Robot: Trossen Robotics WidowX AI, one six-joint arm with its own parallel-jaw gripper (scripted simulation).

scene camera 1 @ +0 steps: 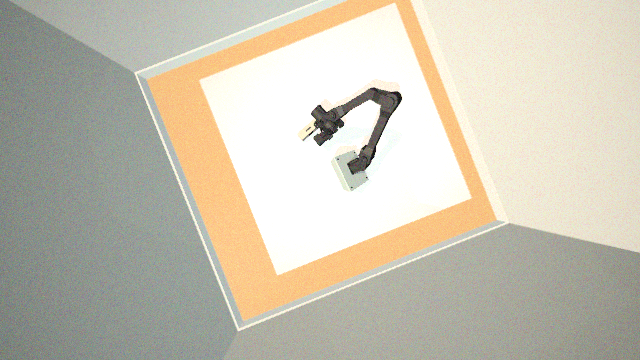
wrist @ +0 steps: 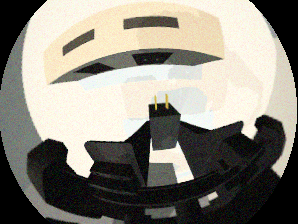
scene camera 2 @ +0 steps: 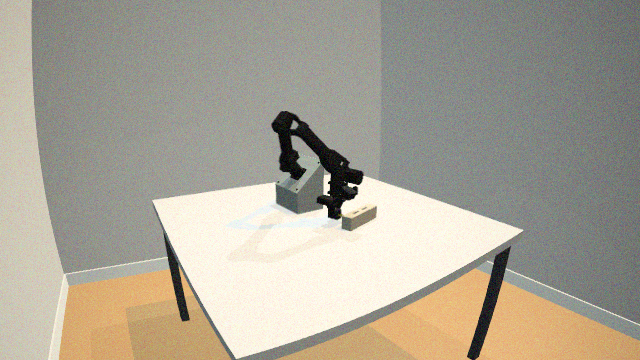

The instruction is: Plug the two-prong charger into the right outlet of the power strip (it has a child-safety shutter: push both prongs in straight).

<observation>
My gripper (scene camera 2: 334, 215) holds a two-prong charger (wrist: 164, 120).
My gripper is seen too in the wrist view (wrist: 160, 122).
</observation>
